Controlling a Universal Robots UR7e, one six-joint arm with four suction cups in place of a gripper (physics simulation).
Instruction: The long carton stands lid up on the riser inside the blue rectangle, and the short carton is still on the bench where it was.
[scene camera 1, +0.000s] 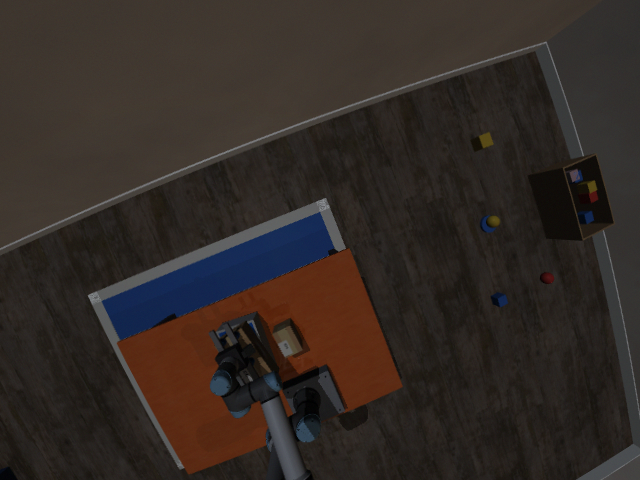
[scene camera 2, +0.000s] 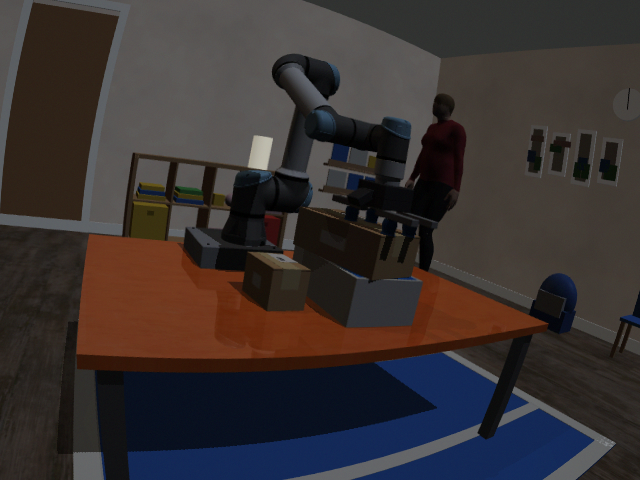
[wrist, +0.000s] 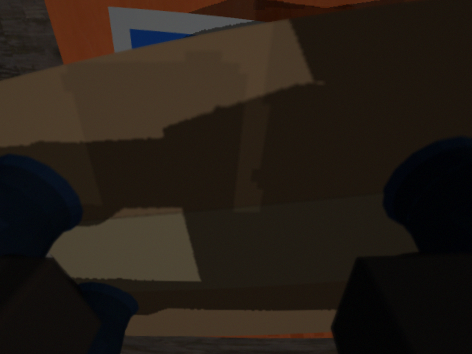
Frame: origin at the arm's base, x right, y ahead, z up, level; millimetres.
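Seen in the pictures: hand at its tool point: (wrist: 231, 239); arm's base at its link origin: (scene camera 1: 306, 400) (scene camera 2: 243, 240).
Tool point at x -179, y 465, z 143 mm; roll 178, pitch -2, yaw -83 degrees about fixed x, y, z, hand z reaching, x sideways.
Note:
Offsets run from my tool point to a thing's top centre. Level surfaces: height alone.
The long brown carton {dx +19, dy -69, dz +21 mm} (scene camera 2: 346, 242) (wrist: 152, 95) (scene camera 1: 263, 361) hangs under my suction gripper (scene camera 2: 379, 216) (scene camera 1: 243, 353), which is shut on its upper face. It lies lengthwise over the grey riser {dx -11, dy -91, dz -96 mm} (scene camera 2: 361, 302) (scene camera 1: 214, 335) (wrist: 159, 20), slightly tilted, with its low end right at the riser's top. I cannot tell if it touches. A strip of the blue rectangle {dx -11, dy -91, dz -96 mm} (scene camera 2: 408, 278) (wrist: 152, 36) shows past the carton's end. The short carton {dx +209, dy -96, dz -111 mm} (scene camera 2: 273, 281) (scene camera 1: 288, 338) stands on the orange bench {dz -216 mm} (scene camera 2: 154, 310) (scene camera 1: 335, 289) just beside the riser.
The robot base (scene camera 2: 204, 252) (scene camera 1: 325, 387) stands on the bench behind the cartons. A person in red (scene camera 2: 439, 154) stands beyond the bench. A shelf unit (scene camera 2: 170, 161) lines the back wall. A blue rug (scene camera 2: 371, 413) lies under the bench. Toys and a crate (scene camera 1: 573, 198) are far off.

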